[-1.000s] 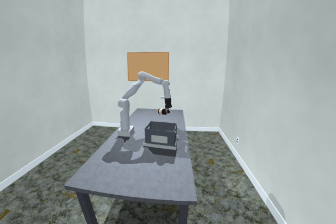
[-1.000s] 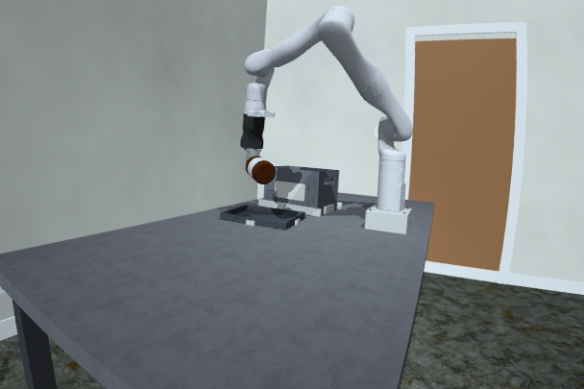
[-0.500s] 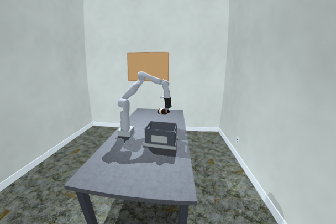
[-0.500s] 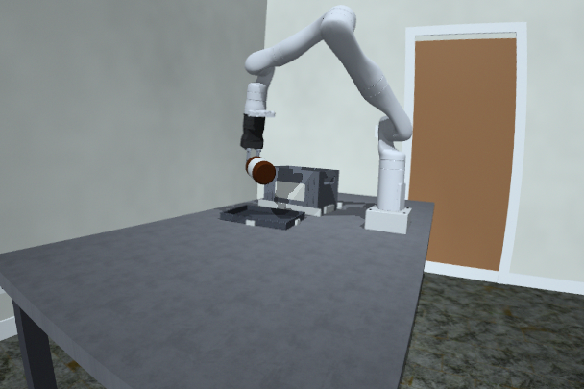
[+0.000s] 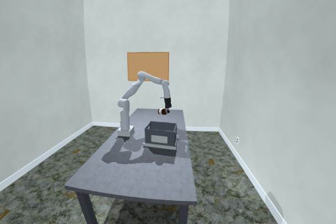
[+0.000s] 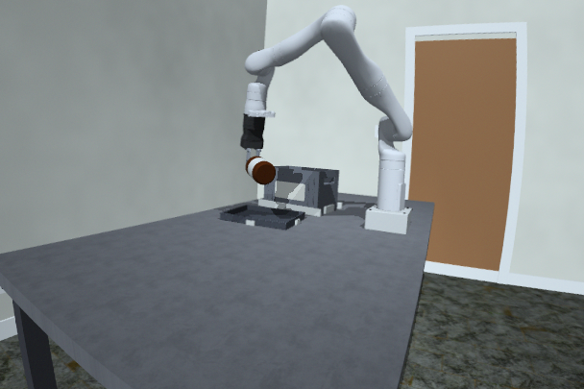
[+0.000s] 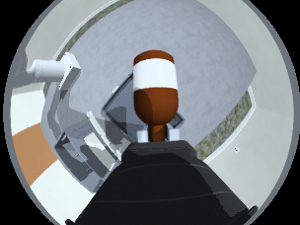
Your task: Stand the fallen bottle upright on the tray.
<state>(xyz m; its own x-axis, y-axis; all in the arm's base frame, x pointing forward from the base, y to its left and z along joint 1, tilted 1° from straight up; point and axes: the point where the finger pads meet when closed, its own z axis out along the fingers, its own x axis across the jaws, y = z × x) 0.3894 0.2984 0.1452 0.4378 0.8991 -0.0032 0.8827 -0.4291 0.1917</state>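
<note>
Now: the bottle 50 mm behind my hand, 20 mm to the left of it and 10 mm below it. From my hand the other things lie so: tray: 20 mm behind, 50 mm to the right, 190 mm below; then crate: 30 mm ahead, 340 mm to the right, 120 mm below.
</note>
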